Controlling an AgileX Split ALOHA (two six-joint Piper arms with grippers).
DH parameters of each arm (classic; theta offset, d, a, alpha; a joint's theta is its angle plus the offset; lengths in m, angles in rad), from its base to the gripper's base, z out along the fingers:
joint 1: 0 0.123 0 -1.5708
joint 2: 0.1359 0 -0.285 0
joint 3: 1.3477 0 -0.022 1.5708
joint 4: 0 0.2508 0 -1.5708
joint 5: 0 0 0.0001 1.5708
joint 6: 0 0.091 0 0
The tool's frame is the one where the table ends.
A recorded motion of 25 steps. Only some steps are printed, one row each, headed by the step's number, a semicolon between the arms.
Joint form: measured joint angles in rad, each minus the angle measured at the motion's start. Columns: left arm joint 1, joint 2, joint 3, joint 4, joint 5, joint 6; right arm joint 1, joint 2, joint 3, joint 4, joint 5, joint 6.
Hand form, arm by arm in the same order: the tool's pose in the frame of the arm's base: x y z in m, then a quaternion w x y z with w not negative. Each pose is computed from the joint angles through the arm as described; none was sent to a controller.
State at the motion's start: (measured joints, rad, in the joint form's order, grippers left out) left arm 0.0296 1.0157 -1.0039 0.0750 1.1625 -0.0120; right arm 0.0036 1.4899 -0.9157 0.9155 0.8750 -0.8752
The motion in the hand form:
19: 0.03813 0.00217 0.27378 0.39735 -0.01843 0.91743 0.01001; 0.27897 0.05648 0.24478 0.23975 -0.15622 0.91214 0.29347
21: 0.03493 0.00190 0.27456 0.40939 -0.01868 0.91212 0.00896; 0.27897 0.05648 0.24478 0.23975 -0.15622 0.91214 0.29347
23: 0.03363 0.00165 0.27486 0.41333 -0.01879 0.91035 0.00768; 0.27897 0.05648 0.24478 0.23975 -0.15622 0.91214 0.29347
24: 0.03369 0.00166 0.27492 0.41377 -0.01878 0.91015 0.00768; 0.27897 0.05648 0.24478 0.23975 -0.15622 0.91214 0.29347
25: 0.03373 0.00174 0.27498 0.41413 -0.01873 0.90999 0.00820; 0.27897 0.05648 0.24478 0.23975 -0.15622 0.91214 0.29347
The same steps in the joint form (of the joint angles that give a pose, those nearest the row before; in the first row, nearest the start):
19: 0.0000 -0.7328 0.4993 -0.0619 -0.1003 0.0000; 0.0000 0.0000 0.0000 0.0010 0.0000 0.0000
21: 0.0001 -0.7560 0.5005 -0.0641 -0.1045 -0.0004; 0.0000 0.0000 0.0000 0.0010 0.0000 0.0000
23: 0.0001 -0.7646 0.5005 -0.0668 -0.1045 -0.0003; 0.0000 0.0000 0.0000 0.0010 0.0000 0.0000
24: -0.0001 -0.7646 0.5005 -0.0666 -0.1055 -0.0006; 0.0000 0.0000 0.0000 0.0010 0.0000 0.0000
25: 0.0000 -0.7647 0.5005 -0.0656 -0.1062 -0.0005; 0.0000 0.0000 0.0000 0.0010 0.0000 0.0000

